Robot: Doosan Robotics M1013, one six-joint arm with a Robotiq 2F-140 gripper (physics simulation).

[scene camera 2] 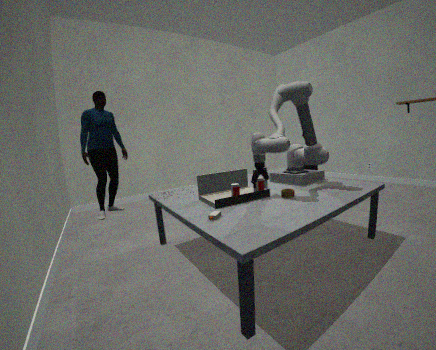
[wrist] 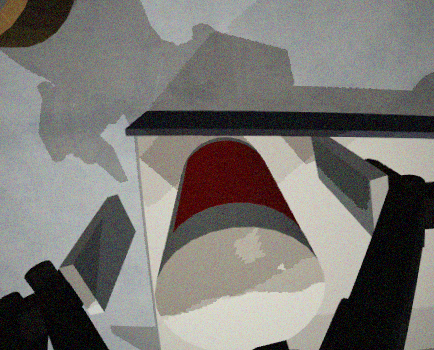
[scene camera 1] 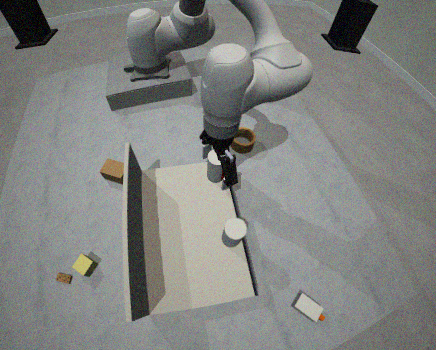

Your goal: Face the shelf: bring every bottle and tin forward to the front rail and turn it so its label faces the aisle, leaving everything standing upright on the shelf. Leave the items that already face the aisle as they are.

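Frame: origin at the arm's base, x ahead, y left, z up, level; millimetres.
Where they show: gripper, fingertip midpoint: [scene camera 2: 260, 190]; arm's base, origin of the base link: [scene camera 2: 295, 172] [scene camera 1: 151, 69].
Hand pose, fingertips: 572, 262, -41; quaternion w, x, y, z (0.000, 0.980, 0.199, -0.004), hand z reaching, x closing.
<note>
Things, the pixels of their top centre, and the offset from my fingertips, as dx, dy, dz.
- white-topped tin, middle of its top: [wrist: 240, 299] [scene camera 1: 217, 156] [scene camera 2: 259, 178] +5, +0, +94
- dark front rail, middle of its top: [scene camera 1: 239, 217] [scene camera 2: 244, 194] +170, +54, +10
- second tin, middle of its top: [scene camera 1: 235, 228] [scene camera 2: 234, 184] +224, +25, +84
- brown ring, middle of its top: [scene camera 1: 243, 136] [scene camera 2: 287, 190] -155, +122, -1
- white block with an orange end, middle of its top: [scene camera 1: 311, 309] [scene camera 2: 214, 213] +464, +235, -23
- brown box, middle of its top: [scene camera 1: 113, 167] -38, -356, -1
- yellow block, middle of its top: [scene camera 1: 82, 264] +286, -421, -13
A white-topped tin [scene camera 1: 215, 169] [scene camera 2: 260, 185] [wrist: 232, 180] stands upright at the shelf's end nearest the robot base, close behind the dark front rail [scene camera 1: 250, 265] [scene camera 2: 242, 200] [wrist: 280, 123]. Its red label faces the rail. My gripper [scene camera 1: 219, 163] [scene camera 2: 260, 180] [wrist: 218, 186] is open around this tin, with a gap visible on both sides in the wrist view. A second tin [scene camera 1: 235, 229] [scene camera 2: 235, 190] stands upright at the rail, farther along the cream shelf [scene camera 1: 215, 275]; its red side shows toward the aisle in the second scene view.
A brown ring [scene camera 1: 244, 148] [scene camera 2: 287, 193] [wrist: 60, 30] lies outside the rail. A white block with an orange end [scene camera 1: 308, 306] [scene camera 2: 215, 215] lies on the aisle side. Behind the back panel [scene camera 1: 137, 240] are a brown box [scene camera 1: 113, 170] and a yellow block [scene camera 1: 84, 265]. A person [scene camera 2: 101, 130] stands beyond the table.
</note>
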